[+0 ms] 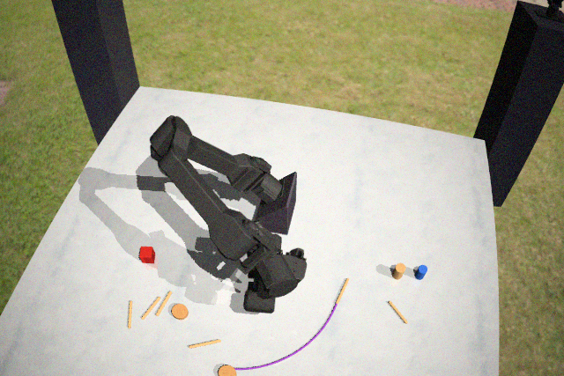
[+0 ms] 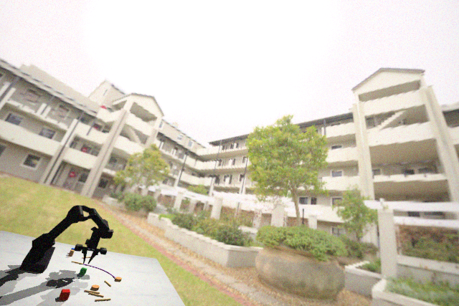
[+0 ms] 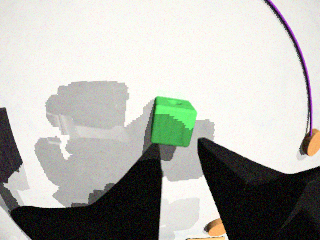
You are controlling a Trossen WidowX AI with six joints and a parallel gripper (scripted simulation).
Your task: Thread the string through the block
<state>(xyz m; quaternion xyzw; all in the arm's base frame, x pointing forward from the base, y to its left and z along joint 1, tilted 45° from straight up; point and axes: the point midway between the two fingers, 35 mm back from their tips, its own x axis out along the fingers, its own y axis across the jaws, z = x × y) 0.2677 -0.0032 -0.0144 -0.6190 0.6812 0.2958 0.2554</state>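
The green block lies 4 cm below my gripper tip. From my gripper tip the other things lie so: red cube (32 cm to the right, 7 cm behind, 4 cm below); then blue cylinder (38 cm to the left, 9 cm behind, 4 cm below); then tan cylinder (32 cm to the left, 9 cm behind, 4 cm below).
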